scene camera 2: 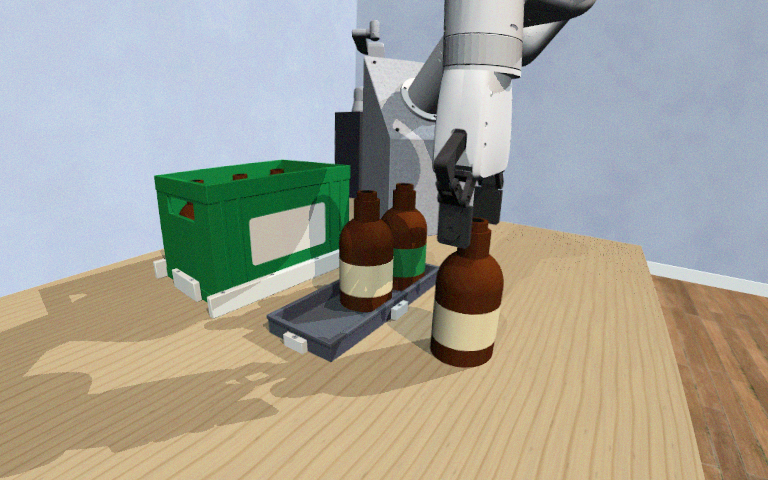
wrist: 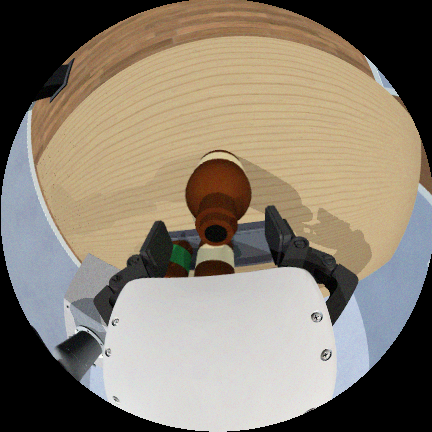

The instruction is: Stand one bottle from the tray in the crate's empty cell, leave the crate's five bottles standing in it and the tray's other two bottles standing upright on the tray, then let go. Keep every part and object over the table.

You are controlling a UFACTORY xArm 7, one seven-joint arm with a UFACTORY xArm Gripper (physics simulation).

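Frame: origin at the arm's base, x left, y back, z up, level; metres.
Seen in the pictures: gripper, between the fingertips: (scene camera 2: 470,232) (wrist: 214,227); arm's base, origin of its link: (scene camera 2: 424,100) (wrist: 90,341).
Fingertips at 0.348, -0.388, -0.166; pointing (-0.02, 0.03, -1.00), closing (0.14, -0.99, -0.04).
Pixels of each thing's top centre, then the offset from my fingertips to it, as dx, dy, dz. "*": a spot on its surface instead.
- brown bottle with a cream label, centre of its top: (wrist: 215,233) (scene camera 2: 476,219) +0.005, -0.001, +0.015
- second cream-labelled bottle, centre of its top: (scene camera 2: 367,191) (wrist: 211,315) -0.159, +0.008, +0.020
- green-labelled bottle, centre of its top: (scene camera 2: 404,184) (wrist: 159,310) -0.167, +0.096, +0.020
- dark grey tray, a spot on its surface: (scene camera 2: 300,320) (wrist: 261,252) * -0.175, -0.095, -0.135
- green crate, centre of its top: (scene camera 2: 253,169) -0.382, -0.032, +0.035
A brown bottle with a cream label (scene camera 2: 465,331) (wrist: 218,187) stands upright on the table, beside the tray. My gripper (scene camera 2: 471,217) (wrist: 214,227) is open, its fingers around the level of this bottle's mouth and apart from each other, holding nothing. A second cream-labelled bottle (scene camera 2: 366,280) (wrist: 215,254) and a green-labelled bottle (scene camera 2: 408,261) (wrist: 180,256) stand upright on the dark grey tray (scene camera 2: 300,320) (wrist: 252,252). The green crate (scene camera 2: 226,226) stands behind the tray; a few brown bottle tops show over its rim. Its cells and the empty one are hidden.
White blocks (scene camera 2: 271,284) line the crate's foot, and small white blocks (scene camera 2: 399,309) sit against the tray. The grey robot base (scene camera 2: 376,169) stands behind the tray. The table's edge and the wooden floor (scene camera 2: 719,350) are at the right in the scene view.
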